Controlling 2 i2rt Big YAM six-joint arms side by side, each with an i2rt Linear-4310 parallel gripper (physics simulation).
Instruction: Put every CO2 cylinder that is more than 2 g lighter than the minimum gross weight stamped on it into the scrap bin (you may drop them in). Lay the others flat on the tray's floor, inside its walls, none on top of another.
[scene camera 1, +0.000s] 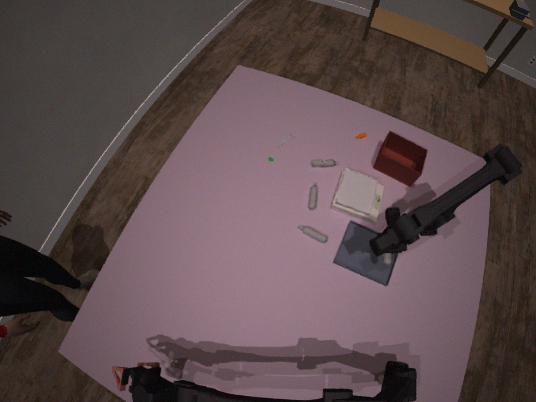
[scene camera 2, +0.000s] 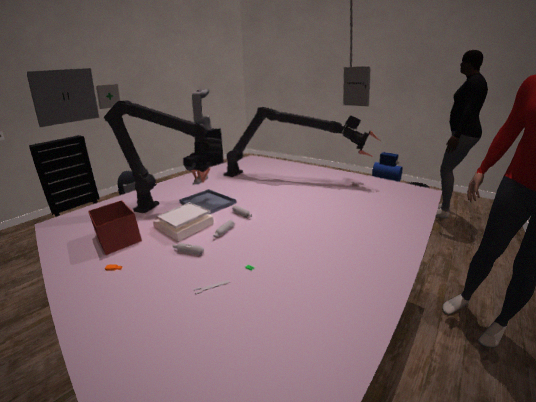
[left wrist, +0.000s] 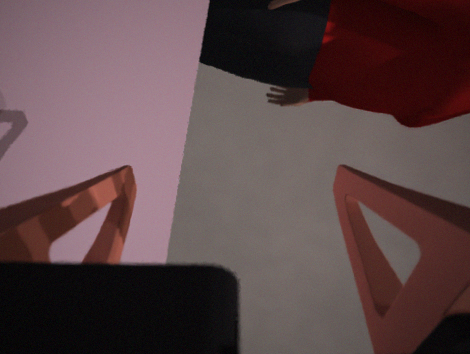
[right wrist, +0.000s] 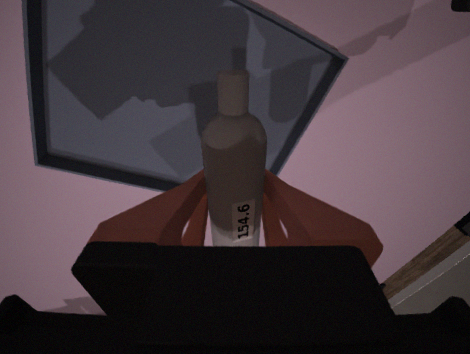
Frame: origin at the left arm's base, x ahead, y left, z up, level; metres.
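Seen in the pictures: left gripper, fingertip midpoint: (scene camera 1: 125, 366) (scene camera 2: 376, 148) (left wrist: 234, 176); right gripper, fingertip midpoint: (scene camera 2: 200, 182) (right wrist: 234, 177); left arm's base, link origin: (scene camera 1: 394, 377) (scene camera 2: 233, 173); right arm's base, link origin: (scene camera 2: 146, 207).
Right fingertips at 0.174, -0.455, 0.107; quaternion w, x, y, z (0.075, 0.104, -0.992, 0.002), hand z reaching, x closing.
Observation:
Offsets run from my right fingertips to a thing's top centre, as dx, dy, dz. "spot": to the spot under its first point. Level surfaces: height alone.
My right gripper (right wrist: 234, 177) (scene camera 2: 201, 175) is shut on a grey CO2 cylinder @[+0.002, +0.001, +0.030] (right wrist: 234, 145) (scene camera 1: 388, 258) stamped 154.6, held over the blue-grey tray @[+0.035, -0.004, -0.087] (right wrist: 115, 132) (scene camera 1: 367, 272) (scene camera 2: 225, 203). Three other grey cylinders lie on the table: one @[+0.293, -0.356, -0.075] (scene camera 1: 324, 163) (scene camera 2: 190, 250) near the scale's far side in scene camera 1, one @[+0.310, -0.182, -0.076] (scene camera 1: 313, 197) (scene camera 2: 224, 229) beside the scale, one @[+0.276, -0.023, -0.076] (scene camera 1: 315, 234) (scene camera 2: 242, 212) beside the tray. Their stamps are unreadable. The dark red scrap bin @[-0.048, -0.462, +0.013] (scene camera 1: 393, 169) (scene camera 2: 118, 232) stands beyond the scale. My left gripper (left wrist: 234, 176) (scene camera 1: 125, 367) (scene camera 2: 375, 148) is open and empty near the table's edge.
A white scale @[spot: +0.141, -0.226, -0.045] (scene camera 1: 356, 192) (scene camera 2: 184, 221) stands between bin and tray; its display is unreadable. An orange item @[+0.143, -0.576, -0.098] (scene camera 1: 361, 135) (scene camera 2: 113, 267), a green item @[+0.529, -0.312, -0.103] (scene camera 1: 271, 159) (scene camera 2: 249, 267) and a thin tool @[+0.488, -0.440, -0.104] (scene camera 1: 286, 140) (scene camera 2: 212, 287) lie on the pink table @[dz -0.107] (scene camera 1: 225, 250) (scene camera 2: 300, 280).

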